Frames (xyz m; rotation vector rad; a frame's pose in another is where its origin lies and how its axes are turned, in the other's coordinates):
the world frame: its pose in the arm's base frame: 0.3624 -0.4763 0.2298 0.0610 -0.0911 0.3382
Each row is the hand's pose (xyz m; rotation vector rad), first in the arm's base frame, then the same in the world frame.
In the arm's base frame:
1: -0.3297 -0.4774 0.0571 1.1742 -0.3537 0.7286
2: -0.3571 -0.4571 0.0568 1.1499 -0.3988 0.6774
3: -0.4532 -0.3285 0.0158 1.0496 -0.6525 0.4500
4: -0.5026 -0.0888 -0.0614 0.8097 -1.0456 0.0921
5: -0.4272 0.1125 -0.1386 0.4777 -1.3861 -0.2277
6: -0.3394 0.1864 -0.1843 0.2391 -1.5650 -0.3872
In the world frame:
1: -0.6676 0.2224 -0.1169 1.0524 -0.4377 0.3874
2: -0.6867 0.2506 -0.1166 1.0202 -0.4784 0.3384
3: -0.7388 0.4019 -0.1594 0.8755 -0.7145 0.1263
4: -0.7142 0.6407 -0.2502 0.5678 -1.0744 -0.1979
5: -0.5849 0.8016 -0.3480 0.1772 -1.3750 -0.4749
6: -0.4828 0.8399 -0.4059 -0.0923 -1.5257 -0.6041

